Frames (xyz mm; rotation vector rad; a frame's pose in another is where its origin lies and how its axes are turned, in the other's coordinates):
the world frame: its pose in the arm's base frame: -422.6 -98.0 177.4 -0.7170 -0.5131 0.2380
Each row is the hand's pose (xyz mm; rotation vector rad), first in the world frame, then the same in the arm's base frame.
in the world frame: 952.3 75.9 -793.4 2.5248 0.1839 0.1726
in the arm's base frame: 801.0 -130.4 -32.2 1.6783 0.2776 0.7028
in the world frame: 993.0 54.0 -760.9 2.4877 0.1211 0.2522
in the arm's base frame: 819.3 -112.7 18.2 1.6386 0.2427 0.7849
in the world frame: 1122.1 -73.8 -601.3 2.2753 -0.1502 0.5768
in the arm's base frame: 849.9 -67.7 253.8 1.4271 0.0756 1.1273
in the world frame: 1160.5 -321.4 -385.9 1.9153 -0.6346 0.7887
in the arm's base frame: 778.3 -113.3 573.1 1.1382 -0.3428 1.4564
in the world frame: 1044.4 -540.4 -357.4 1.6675 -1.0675 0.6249
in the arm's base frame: 672.2 -301.8 697.5 1.0197 -0.8361 1.4540
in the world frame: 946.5 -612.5 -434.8 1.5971 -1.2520 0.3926
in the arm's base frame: 632.0 -435.4 661.3 1.0405 -1.0953 1.3062
